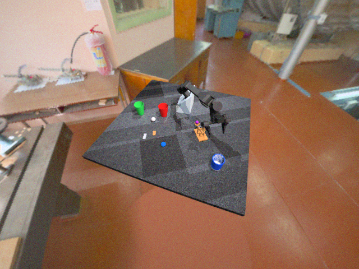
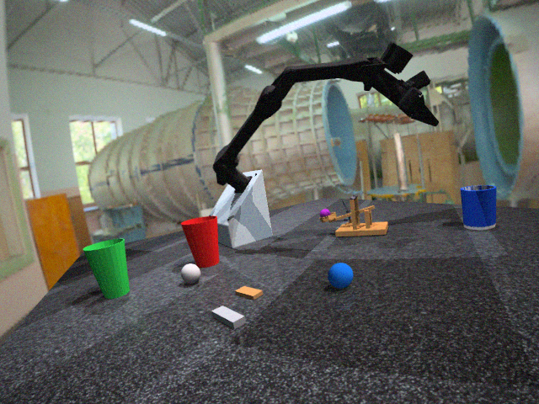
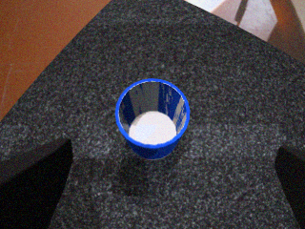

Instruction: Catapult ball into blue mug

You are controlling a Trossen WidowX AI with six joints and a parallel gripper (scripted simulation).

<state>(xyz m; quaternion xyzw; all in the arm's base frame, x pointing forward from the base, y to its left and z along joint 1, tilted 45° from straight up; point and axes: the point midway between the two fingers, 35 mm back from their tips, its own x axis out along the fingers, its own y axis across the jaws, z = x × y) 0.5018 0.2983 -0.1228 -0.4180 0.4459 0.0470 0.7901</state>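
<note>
The purple ball is 30 cm behind my gripper tip, 17 cm to the right of it and 21 cm below it. Round my gripper tip: blue ball 1 cm behind, 40 cm to the right, 25 cm below; then blue mug 7 cm ahead, 5 cm to the left, 24 cm below; then catapult 25 cm behind, 13 cm to the right, 22 cm below.
</note>
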